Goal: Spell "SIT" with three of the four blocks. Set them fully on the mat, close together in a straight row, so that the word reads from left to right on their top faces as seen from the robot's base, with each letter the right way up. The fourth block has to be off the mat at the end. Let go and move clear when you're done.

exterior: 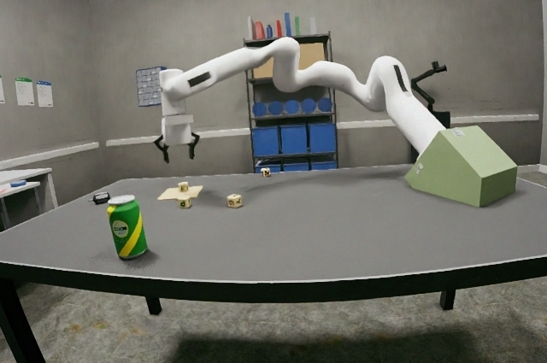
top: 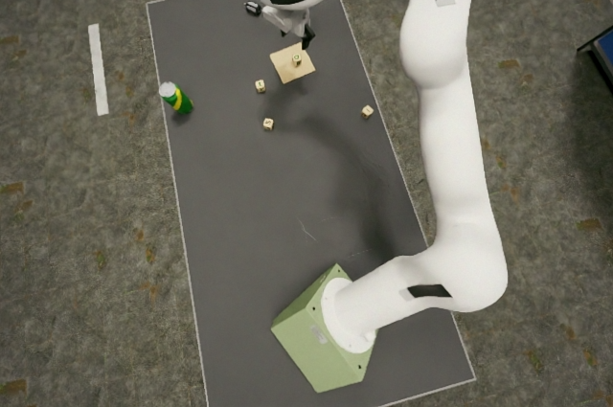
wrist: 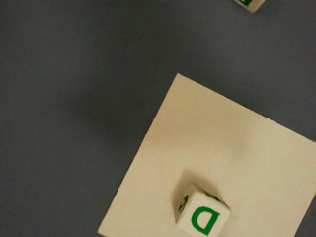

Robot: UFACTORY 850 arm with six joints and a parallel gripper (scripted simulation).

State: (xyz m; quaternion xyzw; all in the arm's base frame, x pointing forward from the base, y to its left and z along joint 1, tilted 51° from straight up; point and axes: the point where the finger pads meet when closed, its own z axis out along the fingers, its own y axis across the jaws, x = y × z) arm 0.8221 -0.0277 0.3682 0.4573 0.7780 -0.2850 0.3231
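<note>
The tan mat lies 1 cm ahead of my hand, 2 cm to the left of it and 12 cm below it. Round my hand: small black object 32 cm ahead, 4 cm to the left, 11 cm below; yellow can 5 cm ahead, 47 cm to the left, 6 cm below.
</note>
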